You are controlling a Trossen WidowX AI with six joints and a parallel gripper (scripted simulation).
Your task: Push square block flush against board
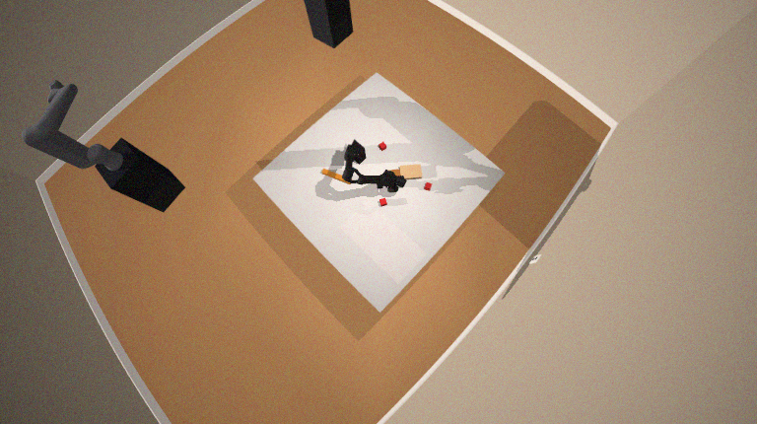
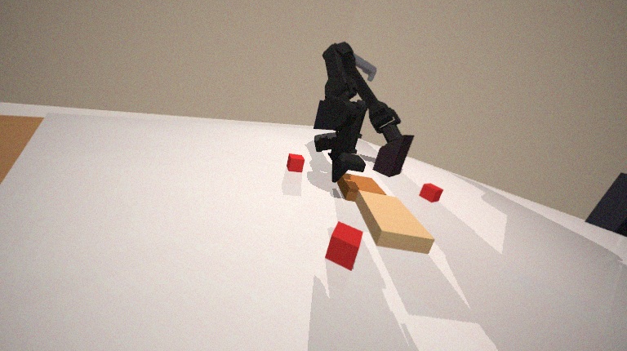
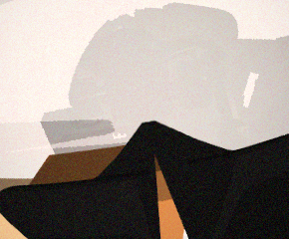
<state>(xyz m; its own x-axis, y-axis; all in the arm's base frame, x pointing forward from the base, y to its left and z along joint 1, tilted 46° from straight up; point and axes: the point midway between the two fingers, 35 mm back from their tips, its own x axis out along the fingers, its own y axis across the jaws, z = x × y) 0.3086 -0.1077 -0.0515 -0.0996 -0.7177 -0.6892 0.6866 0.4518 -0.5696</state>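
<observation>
Now: gripper tip 7 cm to the right of the orange square block, 2 cm past it and 1 cm below it. From my gripper tip the other things lie so: tan board: 17 cm to the left, 5 cm ahead, 1 cm above; orange strip: 34 cm behind, 17 cm to the right, 1 cm above.
</observation>
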